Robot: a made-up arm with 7 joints.
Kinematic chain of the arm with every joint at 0, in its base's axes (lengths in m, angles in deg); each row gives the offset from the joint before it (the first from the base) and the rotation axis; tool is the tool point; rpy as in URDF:
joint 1: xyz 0 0 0.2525 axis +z
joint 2: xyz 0 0 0 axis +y
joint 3: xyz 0 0 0.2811 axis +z
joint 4: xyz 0.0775 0 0 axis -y
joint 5: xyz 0.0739 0 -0.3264 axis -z
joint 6: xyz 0 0 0 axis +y
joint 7: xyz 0.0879 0 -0.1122 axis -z
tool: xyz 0 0 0 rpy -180 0 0
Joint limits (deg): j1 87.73..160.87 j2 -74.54..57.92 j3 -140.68..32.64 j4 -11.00..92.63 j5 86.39..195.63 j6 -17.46..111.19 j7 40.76..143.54
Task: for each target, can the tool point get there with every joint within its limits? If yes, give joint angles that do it. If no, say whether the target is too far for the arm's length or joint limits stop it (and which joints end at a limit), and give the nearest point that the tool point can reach.
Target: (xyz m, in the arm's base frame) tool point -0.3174 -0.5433 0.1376
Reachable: no: joint limits stop it (at a limit: joint 1, joint 2, joint 3, joint 6) | nearest point -0.3080 -0.2424 0.0749 | short by 0.307 m
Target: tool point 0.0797 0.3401 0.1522
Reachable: yes | joints 134.97 -2.90 -58.08 25.87 114.80 35.87 128.99
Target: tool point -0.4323 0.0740 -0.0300
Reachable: yes | joints 154.30 44.29 12.91 57.19 119.40 40.97 100.45
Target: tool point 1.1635 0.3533 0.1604
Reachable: no: too far | nearest point 0.6559 0.1992 0.2006 | short by 0.532 m
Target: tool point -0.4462 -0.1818 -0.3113
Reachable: no: joint limits stop it (at a limit: joint 1, joint 2) | nearest point -0.3874 -0.1010 -0.0918 | short by 0.241 m
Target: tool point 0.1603 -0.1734 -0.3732
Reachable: no: joint limits stop it (at a limit: joint 1, joint 2, joint 3, joint 5) | nearest point 0.2017 -0.1926 -0.1314 | short by 0.246 m
